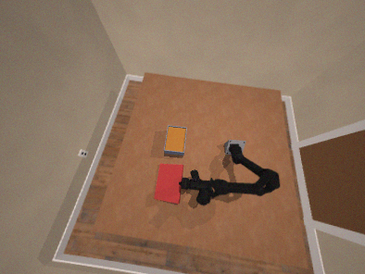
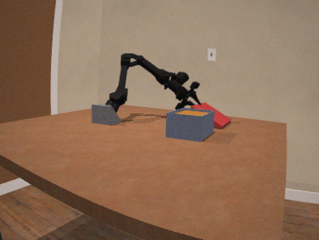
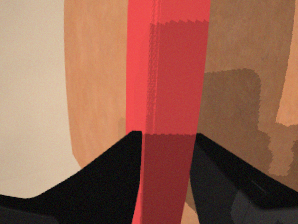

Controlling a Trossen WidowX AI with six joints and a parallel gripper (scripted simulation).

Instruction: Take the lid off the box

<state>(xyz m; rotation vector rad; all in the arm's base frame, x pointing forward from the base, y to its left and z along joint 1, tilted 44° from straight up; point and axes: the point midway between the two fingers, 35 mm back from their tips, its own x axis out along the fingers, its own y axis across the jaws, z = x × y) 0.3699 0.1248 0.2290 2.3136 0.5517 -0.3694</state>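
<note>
Right now my hand is 10 cm short of the red lid, 1 cm to the left of it and 5 cm above it. Round my hand: blue-grey storage box: 6 cm ahead, 30 cm to the right, 6 cm below.
</note>
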